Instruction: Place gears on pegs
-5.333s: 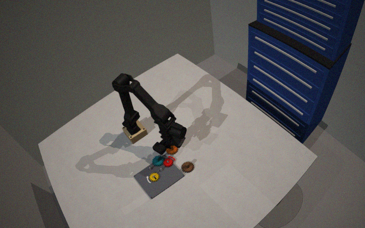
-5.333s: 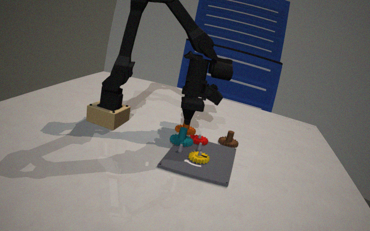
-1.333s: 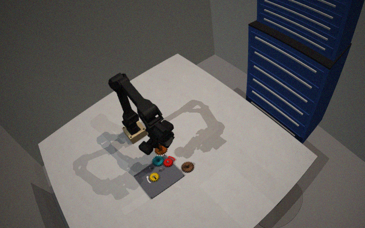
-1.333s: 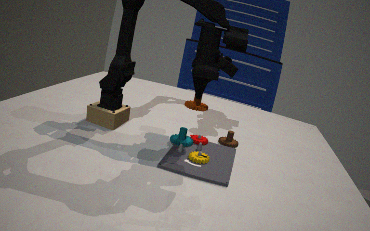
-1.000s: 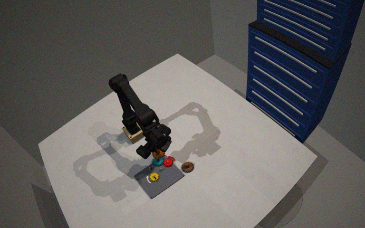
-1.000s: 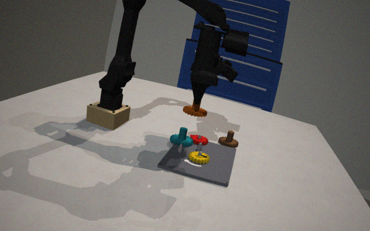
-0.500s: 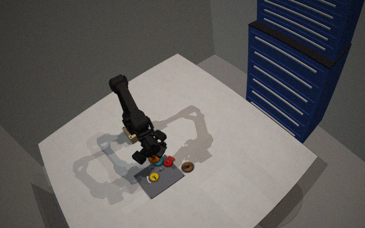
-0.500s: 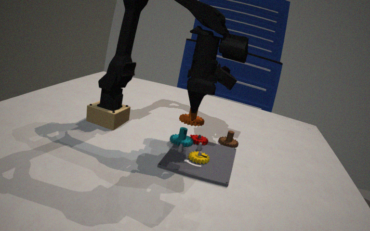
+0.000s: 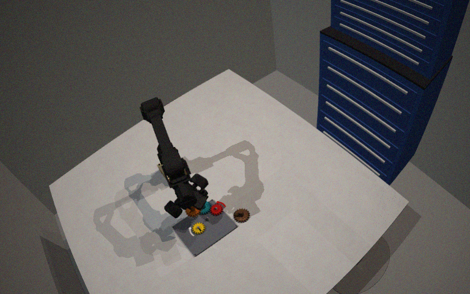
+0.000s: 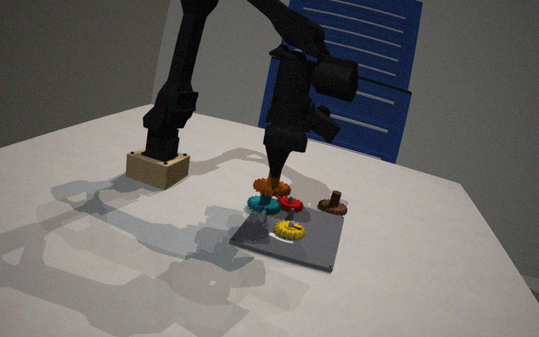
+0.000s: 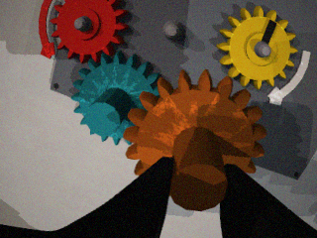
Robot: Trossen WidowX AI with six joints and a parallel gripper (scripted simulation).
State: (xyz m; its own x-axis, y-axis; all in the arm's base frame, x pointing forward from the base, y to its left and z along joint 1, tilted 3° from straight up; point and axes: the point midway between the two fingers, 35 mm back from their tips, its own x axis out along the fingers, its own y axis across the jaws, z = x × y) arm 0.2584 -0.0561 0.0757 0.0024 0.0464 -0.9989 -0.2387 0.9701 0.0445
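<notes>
Right now my gripper tip is 8 cm above the yellow gear, 5 cm short of it and 3 cm to the left of it. Also, from my gripper tip: teal gear 7 cm below, 5 cm to the left, 2 cm behind; then red gear 8 cm to the left, 8 cm below, 3 cm ahead; then orange gear 1 cm below.
</notes>
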